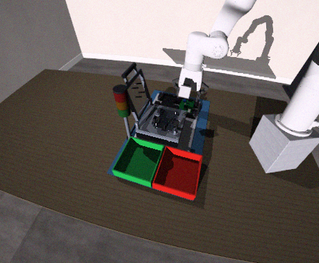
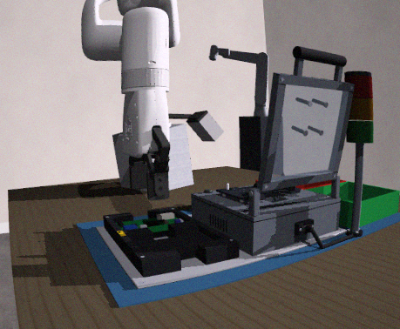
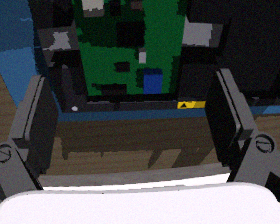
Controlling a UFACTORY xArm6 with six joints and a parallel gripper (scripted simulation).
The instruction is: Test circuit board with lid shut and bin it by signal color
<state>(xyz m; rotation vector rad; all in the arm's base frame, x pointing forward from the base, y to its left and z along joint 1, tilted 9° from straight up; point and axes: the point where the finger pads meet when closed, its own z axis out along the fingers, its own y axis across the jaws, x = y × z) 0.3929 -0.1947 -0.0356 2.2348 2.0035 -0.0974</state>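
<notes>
The green circuit board is 60 mm below my hand. Round my hand: clear lid (200 mm ahead, 150 mm to the left, 100 mm above); then plate (90 mm ahead, 170 mm to the left, 10 mm below); then red bin (370 mm to the left, 70 mm below).
</notes>
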